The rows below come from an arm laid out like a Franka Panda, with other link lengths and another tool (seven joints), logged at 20 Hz.
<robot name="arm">
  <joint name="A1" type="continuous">
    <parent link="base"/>
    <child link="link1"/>
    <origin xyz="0 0 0.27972"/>
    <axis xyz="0 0 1"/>
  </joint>
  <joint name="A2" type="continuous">
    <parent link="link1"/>
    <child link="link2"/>
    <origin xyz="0 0 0" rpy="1.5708 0 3.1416"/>
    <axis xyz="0 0 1"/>
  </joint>
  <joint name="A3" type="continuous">
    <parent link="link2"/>
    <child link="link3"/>
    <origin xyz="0 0.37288 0" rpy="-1.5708 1.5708 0"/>
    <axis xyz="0 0 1"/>
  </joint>
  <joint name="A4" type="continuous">
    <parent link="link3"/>
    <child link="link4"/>
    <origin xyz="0 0.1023 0" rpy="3.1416 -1.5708 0"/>
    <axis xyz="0 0 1"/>
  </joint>
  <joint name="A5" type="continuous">
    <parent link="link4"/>
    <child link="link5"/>
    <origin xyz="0.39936 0.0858 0" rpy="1.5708 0 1.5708"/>
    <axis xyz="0 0 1"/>
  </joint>
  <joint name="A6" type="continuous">
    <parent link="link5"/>
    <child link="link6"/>
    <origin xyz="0 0 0" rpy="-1.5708 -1.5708 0"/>
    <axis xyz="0 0 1"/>
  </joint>
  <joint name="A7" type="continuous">
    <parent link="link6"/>
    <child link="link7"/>
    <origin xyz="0 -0.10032 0" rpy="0 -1.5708 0"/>
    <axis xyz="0 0 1"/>
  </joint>
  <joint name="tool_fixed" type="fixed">
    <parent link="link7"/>
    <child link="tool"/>
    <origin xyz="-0.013 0.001 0.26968" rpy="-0.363 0 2.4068"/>
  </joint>
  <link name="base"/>
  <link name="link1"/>
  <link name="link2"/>
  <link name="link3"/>
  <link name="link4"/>
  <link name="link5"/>
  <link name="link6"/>
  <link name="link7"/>
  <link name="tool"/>
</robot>
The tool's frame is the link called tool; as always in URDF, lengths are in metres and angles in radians. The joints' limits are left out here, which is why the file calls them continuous.
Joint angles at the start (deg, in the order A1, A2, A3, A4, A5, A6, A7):
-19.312 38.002 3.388 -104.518 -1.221 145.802 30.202
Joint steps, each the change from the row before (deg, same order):
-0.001 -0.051 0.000 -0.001 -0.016 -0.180 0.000
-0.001 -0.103 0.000 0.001 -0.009 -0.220 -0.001
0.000 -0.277 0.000 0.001 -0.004 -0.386 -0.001
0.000 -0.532 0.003 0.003 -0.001 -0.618 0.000
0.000 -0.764 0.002 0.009 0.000 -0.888 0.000
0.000 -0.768 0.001 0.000 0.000 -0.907 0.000
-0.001 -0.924 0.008 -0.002 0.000 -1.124 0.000
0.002 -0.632 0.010 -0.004 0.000 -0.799 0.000
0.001 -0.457 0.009 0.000 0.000 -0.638 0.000
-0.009 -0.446 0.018 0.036 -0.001 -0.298 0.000
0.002 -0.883 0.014 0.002 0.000 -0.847 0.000
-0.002 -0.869 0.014 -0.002 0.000 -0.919 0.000
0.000 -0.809 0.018 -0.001 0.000 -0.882 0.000
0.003 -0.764 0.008 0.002 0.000 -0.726 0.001
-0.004 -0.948 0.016 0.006 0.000 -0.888 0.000
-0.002 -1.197 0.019 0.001 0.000 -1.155 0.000
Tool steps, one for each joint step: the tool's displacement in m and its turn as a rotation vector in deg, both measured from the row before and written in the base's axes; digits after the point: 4 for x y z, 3 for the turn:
-0.0006 0.0001 0.0003 0.023 0.128 0.016
-0.0005 0.0001 0.0009 0.020 0.115 0.012
-0.0004 0.0000 0.0028 0.010 0.110 0.013
-0.0002 -0.0001 0.0056 -0.009 0.090 0.017
-0.0003 -0.0001 0.0081 -0.015 0.125 0.020
-0.0005 0.0000 0.0080 -0.010 0.148 0.020
-0.0009 0.0001 0.0096 0.001 0.211 0.028
-0.0009 0.0002 0.0065 0.012 0.175 0.026
-0.0009 0.0003 0.0046 0.024 0.182 0.020
0.0008 -0.0002 0.0054 -0.069 -0.171 0.011
-0.0002 0.0001 0.0096 -0.059 -0.022 0.029
-0.0008 0.0002 0.0093 -0.035 0.065 0.025
-0.0009 0.0003 0.0086 -0.024 0.085 0.029
-0.0005 0.0001 0.0083 -0.056 -0.024 0.020
-0.0007 0.0001 0.0104 -0.072 -0.047 0.022
-0.0013 0.0003 0.0130 -0.082 -0.020 0.030

